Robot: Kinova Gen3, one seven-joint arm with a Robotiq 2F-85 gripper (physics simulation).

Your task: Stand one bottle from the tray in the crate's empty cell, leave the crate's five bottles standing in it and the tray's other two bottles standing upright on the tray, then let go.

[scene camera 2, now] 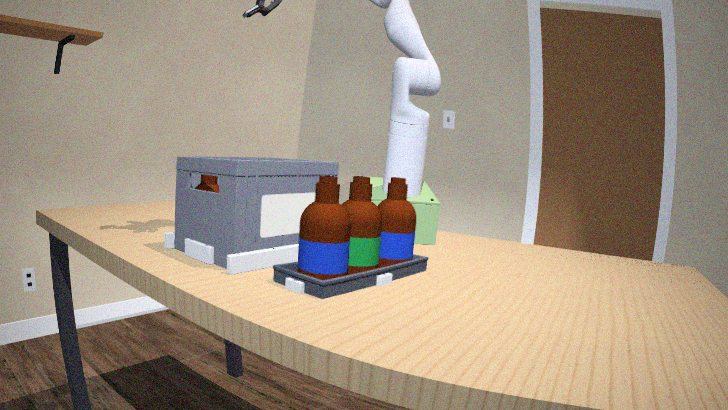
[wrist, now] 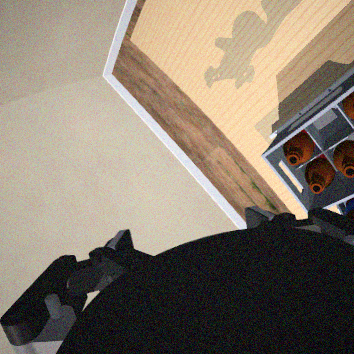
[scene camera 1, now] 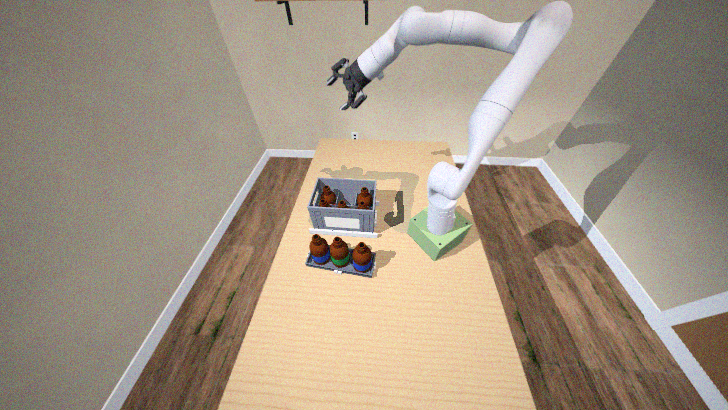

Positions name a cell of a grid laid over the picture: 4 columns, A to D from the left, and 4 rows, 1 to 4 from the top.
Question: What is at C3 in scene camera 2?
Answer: A green-labelled bottle.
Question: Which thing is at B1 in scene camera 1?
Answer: My gripper.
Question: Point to a blue-labelled bottle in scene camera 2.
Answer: At B3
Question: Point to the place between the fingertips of my gripper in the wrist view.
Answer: At C3
